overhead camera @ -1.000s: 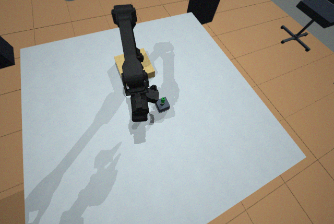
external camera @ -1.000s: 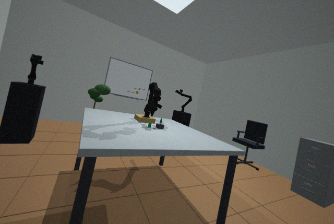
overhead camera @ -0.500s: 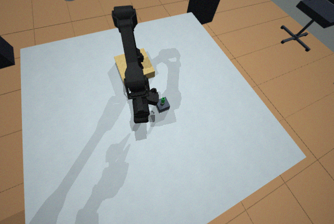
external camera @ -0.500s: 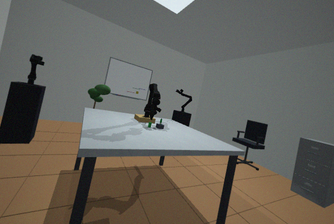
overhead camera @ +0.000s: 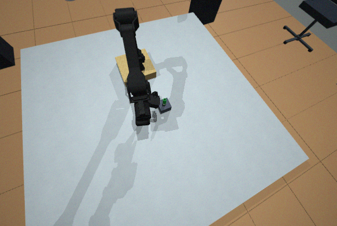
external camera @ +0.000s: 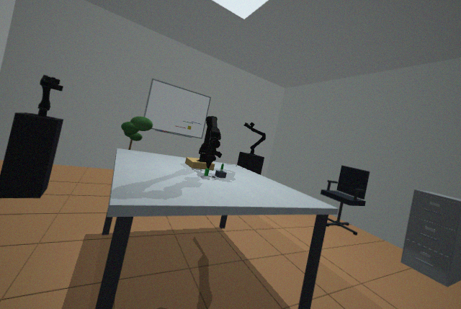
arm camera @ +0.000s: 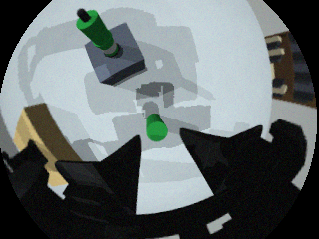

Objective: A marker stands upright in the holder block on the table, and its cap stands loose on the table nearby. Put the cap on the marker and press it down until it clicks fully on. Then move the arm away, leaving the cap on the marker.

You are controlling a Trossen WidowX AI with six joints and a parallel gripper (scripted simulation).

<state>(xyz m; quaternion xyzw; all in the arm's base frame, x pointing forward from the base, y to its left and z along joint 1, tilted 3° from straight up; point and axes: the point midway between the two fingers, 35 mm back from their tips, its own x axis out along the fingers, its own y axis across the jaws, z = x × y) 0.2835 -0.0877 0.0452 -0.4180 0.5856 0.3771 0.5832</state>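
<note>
Now: the green cap 3 cm below my gripper tip.
</note>
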